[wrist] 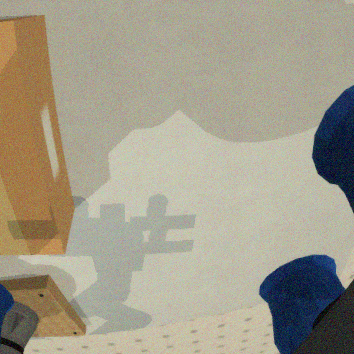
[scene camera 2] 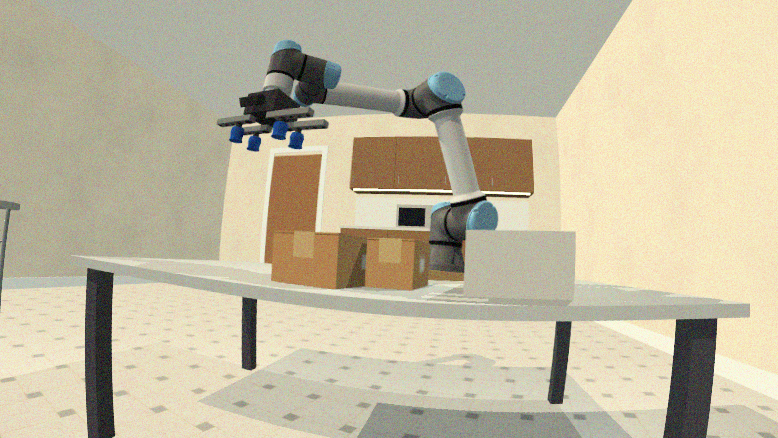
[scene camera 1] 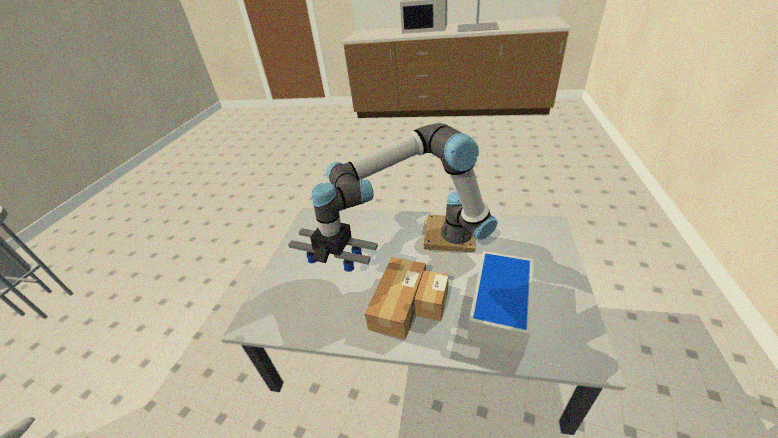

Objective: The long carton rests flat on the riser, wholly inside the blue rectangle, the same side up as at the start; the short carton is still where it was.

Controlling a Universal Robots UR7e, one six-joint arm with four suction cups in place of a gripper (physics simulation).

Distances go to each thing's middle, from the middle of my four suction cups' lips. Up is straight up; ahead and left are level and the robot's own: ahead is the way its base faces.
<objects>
I see the long carton (scene camera 2: 329, 260) 28 cm below my suction cup, 19 cm to the left of it and 9 cm behind it. Round my suction cup: riser (scene camera 1: 500, 316): 59 cm to the left, 27 cm below, 17 cm behind; then short carton (scene camera 2: 392, 263): 32 cm to the left, 28 cm below, 12 cm behind.
</objects>
